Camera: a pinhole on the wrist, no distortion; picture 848 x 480 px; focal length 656.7 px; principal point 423.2 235.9 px. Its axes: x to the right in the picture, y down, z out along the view. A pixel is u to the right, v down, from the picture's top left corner.
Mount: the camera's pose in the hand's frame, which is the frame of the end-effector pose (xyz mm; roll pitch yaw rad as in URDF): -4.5 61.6 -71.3 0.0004 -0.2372 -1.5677
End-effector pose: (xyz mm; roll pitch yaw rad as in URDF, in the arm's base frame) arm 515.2 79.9 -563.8 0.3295 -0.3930 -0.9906
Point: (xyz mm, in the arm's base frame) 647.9 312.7 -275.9
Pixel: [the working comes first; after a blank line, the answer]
In the camera's frame: -189.8 3.1 344.2

61.1 241.7
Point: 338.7 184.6 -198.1
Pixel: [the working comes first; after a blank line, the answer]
In the camera's frame: 128.7 -25.6 469.8

603.1 200.1
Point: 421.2 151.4 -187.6
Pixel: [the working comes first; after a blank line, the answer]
In the camera's frame: 80.1 46.0 446.9

540.8 303.5
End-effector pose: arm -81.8 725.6 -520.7 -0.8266 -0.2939 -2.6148
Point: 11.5 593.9 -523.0
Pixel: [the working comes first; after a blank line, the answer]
In the camera's frame: 0.3 -9.8 196.3

424.1 203.2
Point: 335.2 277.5 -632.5
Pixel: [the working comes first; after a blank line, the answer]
In the camera's frame: -273.0 -155.8 544.0

93.6 47.8
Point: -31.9 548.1 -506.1
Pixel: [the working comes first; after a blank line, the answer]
In the camera's frame: -9.4 53.1 211.1

394.1 401.1
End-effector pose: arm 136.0 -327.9 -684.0 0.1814 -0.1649 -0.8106
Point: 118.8 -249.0 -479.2
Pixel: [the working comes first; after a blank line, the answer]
In the camera's frame: 46.6 -29.8 270.2

536.5 163.5
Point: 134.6 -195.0 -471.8
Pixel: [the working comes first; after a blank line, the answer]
In the camera's frame: -1.4 -56.3 284.9

420.0 106.1
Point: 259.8 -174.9 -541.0
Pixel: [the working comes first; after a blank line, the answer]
In the camera's frame: -110.1 3.3 210.7

80.1 246.2
